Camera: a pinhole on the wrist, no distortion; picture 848 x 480 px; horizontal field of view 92.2 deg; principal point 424.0 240.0 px. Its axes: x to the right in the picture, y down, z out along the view. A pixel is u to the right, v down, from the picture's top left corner.
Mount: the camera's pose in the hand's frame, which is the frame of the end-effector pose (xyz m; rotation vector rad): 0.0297 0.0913 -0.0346 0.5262 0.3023 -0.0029
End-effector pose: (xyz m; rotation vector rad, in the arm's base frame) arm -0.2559 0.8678 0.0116 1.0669 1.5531 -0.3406
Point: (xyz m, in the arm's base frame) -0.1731 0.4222 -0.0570
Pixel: 158.9 190.8
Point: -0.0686 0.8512 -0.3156
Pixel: 650.9 360.0
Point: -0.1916 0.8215 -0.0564
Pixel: 350.1 206.7
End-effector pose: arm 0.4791 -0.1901 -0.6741 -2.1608 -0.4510 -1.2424
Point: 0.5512 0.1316 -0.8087
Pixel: 181.9 176.3
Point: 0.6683 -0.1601 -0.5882
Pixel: 628.7 357.5
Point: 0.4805 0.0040 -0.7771
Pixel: 97.8 86.0
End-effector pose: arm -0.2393 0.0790 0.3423 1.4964 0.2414 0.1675
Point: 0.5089 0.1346 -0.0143
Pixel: outside the picture
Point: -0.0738 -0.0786 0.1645
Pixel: 438.1 97.3
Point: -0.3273 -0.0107 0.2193
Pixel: outside the picture
